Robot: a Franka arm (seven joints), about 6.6 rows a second.
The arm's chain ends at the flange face. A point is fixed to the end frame.
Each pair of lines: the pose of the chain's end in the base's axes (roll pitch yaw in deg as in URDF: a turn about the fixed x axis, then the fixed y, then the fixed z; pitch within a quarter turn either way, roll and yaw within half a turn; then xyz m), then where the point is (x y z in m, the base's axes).
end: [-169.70, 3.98, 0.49, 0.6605, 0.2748, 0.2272]
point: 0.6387 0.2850 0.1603
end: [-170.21, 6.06, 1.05, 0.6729, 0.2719, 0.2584]
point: 0.6486 0.2812 0.1922
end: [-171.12, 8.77, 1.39, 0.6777, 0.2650, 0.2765]
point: 0.6503 0.2730 0.2114
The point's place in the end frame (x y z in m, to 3 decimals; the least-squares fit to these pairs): -0.017 0.002 0.069
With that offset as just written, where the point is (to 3 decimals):
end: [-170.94, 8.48, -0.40, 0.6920, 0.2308, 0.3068]
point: 0.665 0.240 0.242
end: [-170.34, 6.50, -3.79, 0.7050, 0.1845, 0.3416]
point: 0.681 0.196 0.276
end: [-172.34, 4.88, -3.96, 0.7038, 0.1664, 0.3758]
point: 0.682 0.175 0.309
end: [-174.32, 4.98, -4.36, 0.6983, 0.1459, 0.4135]
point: 0.676 0.152 0.346
